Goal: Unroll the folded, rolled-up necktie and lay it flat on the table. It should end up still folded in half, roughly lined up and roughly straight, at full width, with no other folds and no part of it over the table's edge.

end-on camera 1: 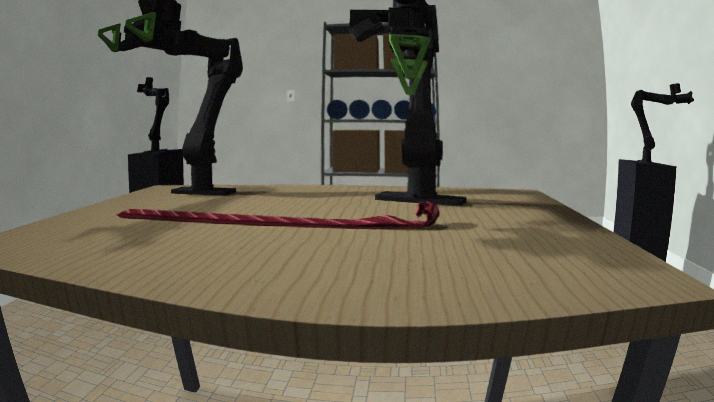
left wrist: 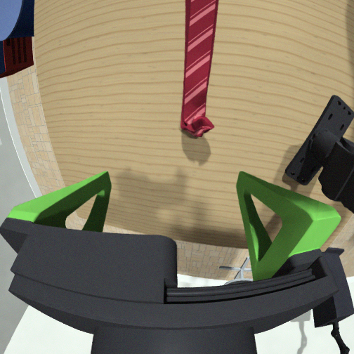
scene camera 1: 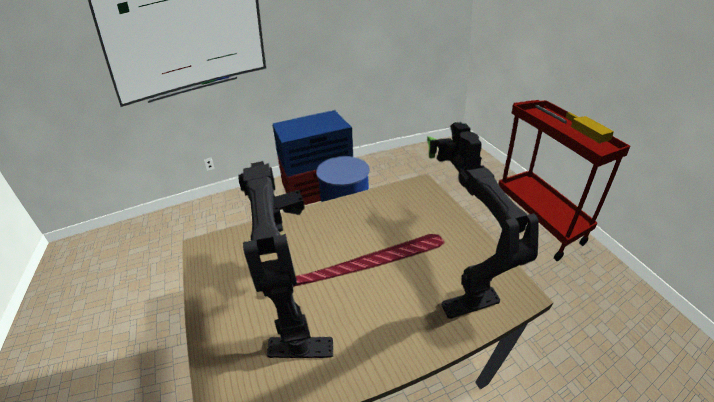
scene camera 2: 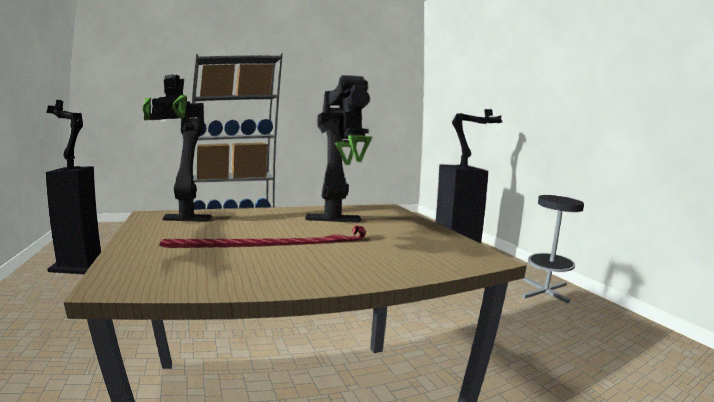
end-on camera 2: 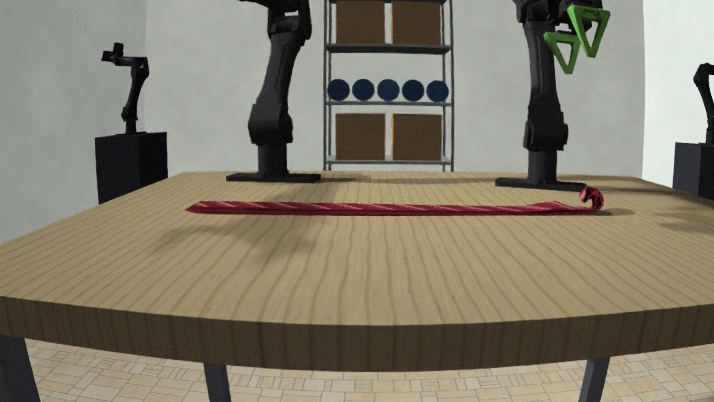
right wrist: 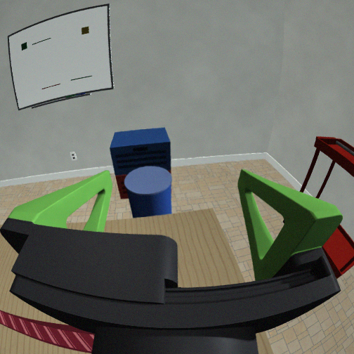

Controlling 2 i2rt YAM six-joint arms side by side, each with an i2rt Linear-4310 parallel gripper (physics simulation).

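The red striped necktie (scene camera 1: pixel 370 261) (scene camera 2: pixel 260 242) (end-on camera 1: pixel 280 220) (end-on camera 2: pixel 370 208) (left wrist: pixel 198 65) (right wrist: pixel 45 332) lies as a long, roughly straight strip on the table (scene camera 1: pixel 350 320) (scene camera 2: pixel 280 280). At the right in scene camera 2 and both end-on views, its end curls up off the table and looks crumpled; in scene camera 1 the left arm hides that end. My left gripper (scene camera 2: pixel 352 162) (end-on camera 2: pixel 580 65) (left wrist: pixel 173 178) is open and empty, high above and beyond the curled end. My right gripper (scene camera 2: pixel 165 106) (end-on camera 1: pixel 126 37) (right wrist: pixel 174 176) is open and empty, raised high and pointing outward.
Behind the table stand a blue and red cabinet (scene camera 1: pixel 314 142) and a blue drum (scene camera 1: pixel 343 171). A red cart (scene camera 1: pixel 550 207) stands at the right in scene camera 1. A shelf rack (scene camera 2: pixel 237 97), dark pedestals (scene camera 2: pixel 462 200) with small arms and a stool (scene camera 2: pixel 560 203) stand around.
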